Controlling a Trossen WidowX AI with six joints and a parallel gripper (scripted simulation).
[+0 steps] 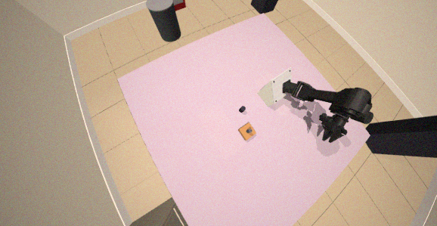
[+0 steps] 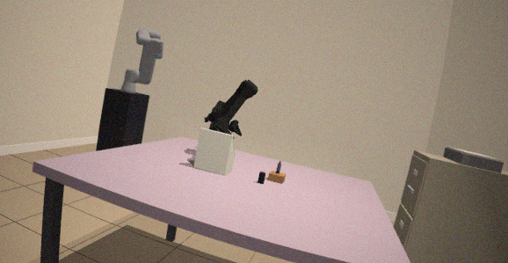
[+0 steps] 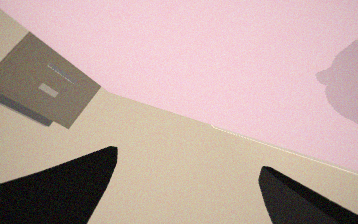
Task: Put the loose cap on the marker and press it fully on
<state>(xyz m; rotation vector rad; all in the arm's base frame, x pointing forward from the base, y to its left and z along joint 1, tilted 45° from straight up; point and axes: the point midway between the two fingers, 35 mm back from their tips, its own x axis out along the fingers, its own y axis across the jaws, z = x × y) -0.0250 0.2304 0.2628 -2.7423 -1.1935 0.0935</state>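
Now: the marker cap 270 mm ahead of my gripper tip, 390 mm to the right of it and 100 mm below it.
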